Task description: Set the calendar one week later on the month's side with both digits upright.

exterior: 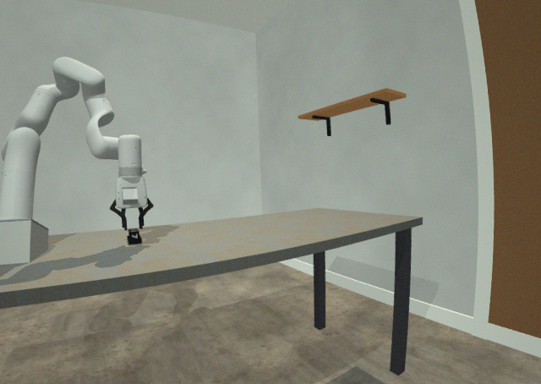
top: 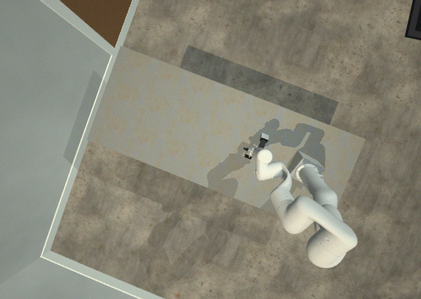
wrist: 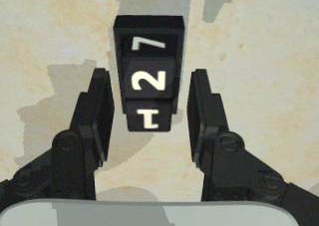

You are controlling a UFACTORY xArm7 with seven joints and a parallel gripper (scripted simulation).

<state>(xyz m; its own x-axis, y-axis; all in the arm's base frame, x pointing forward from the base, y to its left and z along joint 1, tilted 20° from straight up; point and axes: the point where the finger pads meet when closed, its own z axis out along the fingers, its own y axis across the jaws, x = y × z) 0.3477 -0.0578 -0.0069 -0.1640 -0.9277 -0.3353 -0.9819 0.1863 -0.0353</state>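
Right now the black calendar tray is 60 mm below my hand and 20 mm to the left of it.
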